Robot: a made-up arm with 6 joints. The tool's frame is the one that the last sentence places.
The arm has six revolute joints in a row. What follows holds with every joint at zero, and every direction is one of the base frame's. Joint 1 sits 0.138 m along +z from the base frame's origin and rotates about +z. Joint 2 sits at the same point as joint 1 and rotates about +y. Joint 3 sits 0.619 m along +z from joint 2 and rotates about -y. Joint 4 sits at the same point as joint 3 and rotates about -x. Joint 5 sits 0.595 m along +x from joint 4 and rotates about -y. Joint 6 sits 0.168 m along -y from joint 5 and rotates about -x. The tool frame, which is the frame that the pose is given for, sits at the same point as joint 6; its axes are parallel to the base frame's.
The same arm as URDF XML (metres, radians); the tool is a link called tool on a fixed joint. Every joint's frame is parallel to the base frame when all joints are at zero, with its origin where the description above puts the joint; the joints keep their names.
<robot name="arm">
  <link name="base_link"/>
  <link name="link1"/>
  <link name="link2"/>
  <link name="link3"/>
  <link name="link4"/>
  <link name="link5"/>
  <link name="link6"/>
  <link name="tool"/>
  <joint name="joint 1" type="continuous">
    <parent link="base_link"/>
    <child link="link1"/>
    <origin xyz="0 0 0.138"/>
    <axis xyz="0 0 1"/>
  </joint>
  <joint name="joint 2" type="continuous">
    <parent link="link1"/>
    <child link="link2"/>
    <origin xyz="0 0 0"/>
    <axis xyz="0 1 0"/>
  </joint>
  <joint name="joint 3" type="continuous">
    <parent link="link2"/>
    <child link="link3"/>
    <origin xyz="0 0 0.619"/>
    <axis xyz="0 -1 0"/>
  </joint>
  <joint name="joint 4" type="continuous">
    <parent link="link3"/>
    <child link="link4"/>
    <origin xyz="0 0 0"/>
    <axis xyz="-1 0 0"/>
  </joint>
  <joint name="joint 5" type="continuous">
    <parent link="link4"/>
    <child link="link5"/>
    <origin xyz="0.595 0 0"/>
    <axis xyz="0 -1 0"/>
  </joint>
  <joint name="joint 6" type="continuous">
    <parent link="link5"/>
    <child link="link6"/>
    <origin xyz="0 -0.168 0"/>
    <axis xyz="-1 0 0"/>
  </joint>
  <joint name="tool_fixed" type="fixed">
    <parent link="link6"/>
    <child link="tool"/>
    <origin xyz="0 0 0"/>
  </joint>
</robot>

